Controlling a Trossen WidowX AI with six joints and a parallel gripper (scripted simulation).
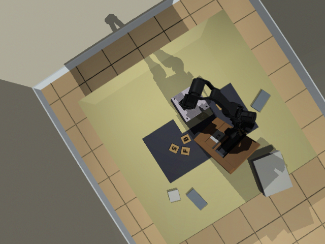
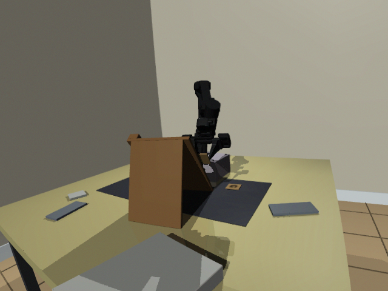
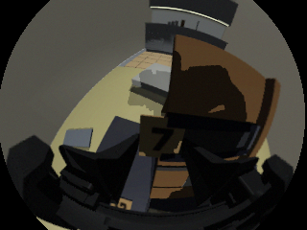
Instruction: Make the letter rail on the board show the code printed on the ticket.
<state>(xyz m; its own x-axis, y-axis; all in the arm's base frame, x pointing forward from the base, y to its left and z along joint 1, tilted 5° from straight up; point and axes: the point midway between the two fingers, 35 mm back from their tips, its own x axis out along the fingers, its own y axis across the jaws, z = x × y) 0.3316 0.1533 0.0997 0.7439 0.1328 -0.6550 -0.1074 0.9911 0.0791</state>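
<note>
Now: the white ticket 50 mm behind my gripper tip, 120 mm to the right of it and 80 mm below it. From my gripper tip the other things lie so: dark mat: 150 mm behind, 170 mm to the right, 180 mm below; then small white block: 120 mm ahead, 620 mm to the right, 170 mm below; then large grey box: 420 mm ahead, 40 mm to the left, 160 mm below.
</note>
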